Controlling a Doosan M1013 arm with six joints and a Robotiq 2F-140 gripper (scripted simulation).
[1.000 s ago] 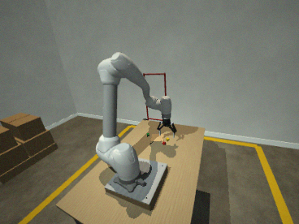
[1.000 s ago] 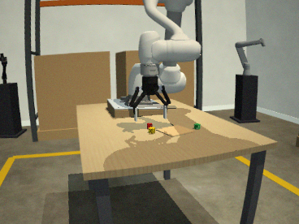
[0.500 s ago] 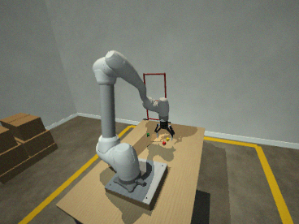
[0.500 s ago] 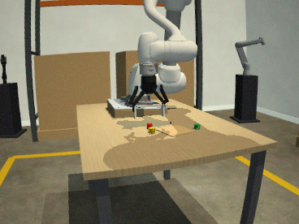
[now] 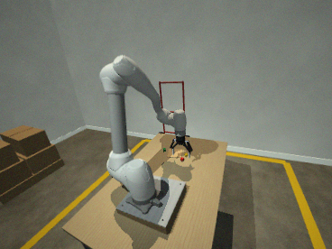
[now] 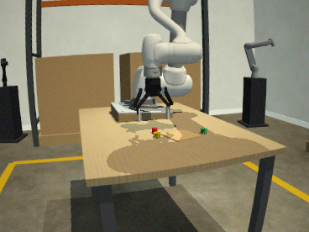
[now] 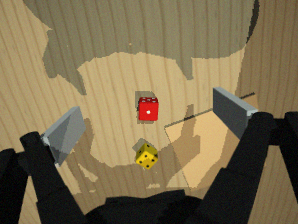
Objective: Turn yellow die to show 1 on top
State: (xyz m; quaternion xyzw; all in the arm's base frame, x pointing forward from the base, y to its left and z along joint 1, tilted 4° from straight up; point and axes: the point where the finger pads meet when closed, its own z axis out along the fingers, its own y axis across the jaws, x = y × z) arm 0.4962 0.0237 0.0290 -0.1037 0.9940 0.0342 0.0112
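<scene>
Right now my hand is 60 mm above the red die and 20 mm short of it. Also, from my hand: green die: 240 mm to the left, 60 mm below, 60 mm ahead; then yellow die: 100 mm ahead, 60 mm below, 10 mm to the left; then tan mat: 120 mm to the left, 80 mm ahead, 70 mm below.
</scene>
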